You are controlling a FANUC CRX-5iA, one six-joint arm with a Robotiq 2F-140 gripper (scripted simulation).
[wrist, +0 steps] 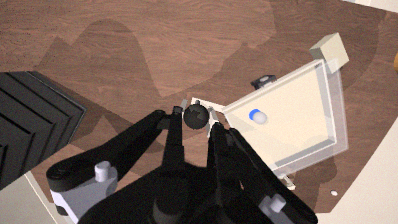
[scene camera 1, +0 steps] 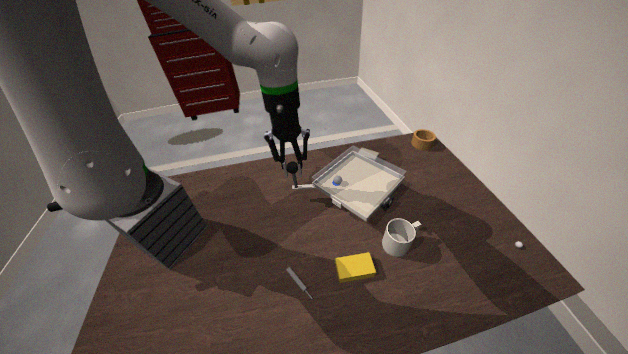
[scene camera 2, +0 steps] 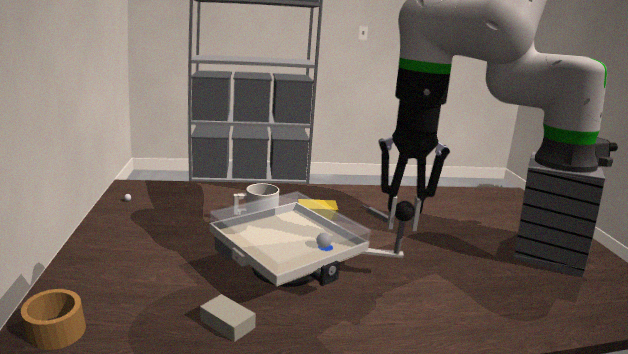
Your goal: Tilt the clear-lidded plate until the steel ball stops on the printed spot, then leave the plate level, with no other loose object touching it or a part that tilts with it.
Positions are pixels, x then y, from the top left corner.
Scene:
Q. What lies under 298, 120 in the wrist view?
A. A clear-lidded plate.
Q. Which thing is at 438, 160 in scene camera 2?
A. My gripper.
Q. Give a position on a beige block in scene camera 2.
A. At 229, 318

